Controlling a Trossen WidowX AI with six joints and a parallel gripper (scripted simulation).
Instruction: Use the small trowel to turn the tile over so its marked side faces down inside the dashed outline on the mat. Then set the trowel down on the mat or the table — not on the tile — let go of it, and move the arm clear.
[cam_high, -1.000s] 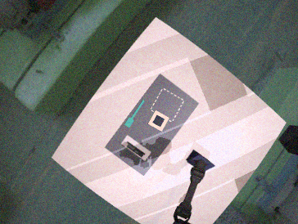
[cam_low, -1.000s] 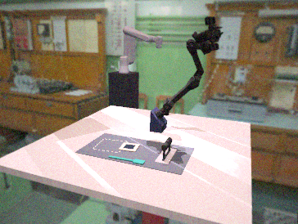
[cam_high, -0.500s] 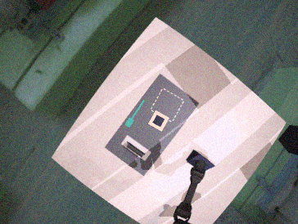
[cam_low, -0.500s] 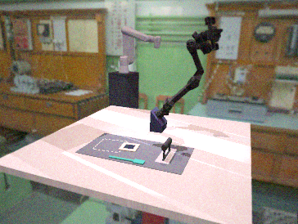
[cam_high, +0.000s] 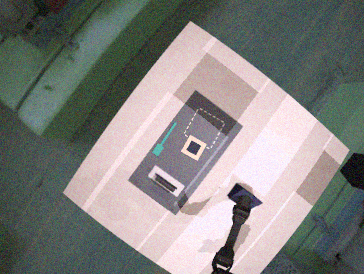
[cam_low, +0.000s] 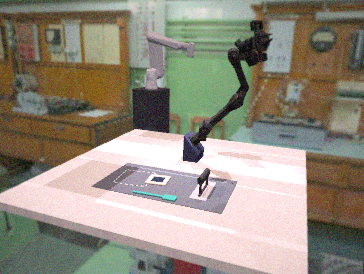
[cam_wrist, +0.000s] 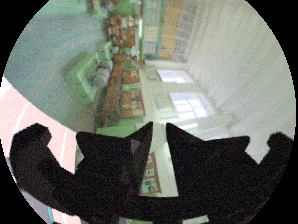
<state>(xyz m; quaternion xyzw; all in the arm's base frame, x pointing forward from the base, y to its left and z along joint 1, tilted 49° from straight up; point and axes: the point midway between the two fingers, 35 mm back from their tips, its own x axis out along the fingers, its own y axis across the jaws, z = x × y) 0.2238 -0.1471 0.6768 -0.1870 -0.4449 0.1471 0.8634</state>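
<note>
The small trowel lies 670 mm below my gripper tip, 200 mm to the right of it and 200 mm ahead of it. Round my gripper tip: tile (700 mm below, 440 mm to the right, 240 mm ahead); then teal trowel (700 mm below, 390 mm ahead, 350 mm to the right); then grey mat (730 mm below, 390 mm to the right, 250 mm ahead).
</note>
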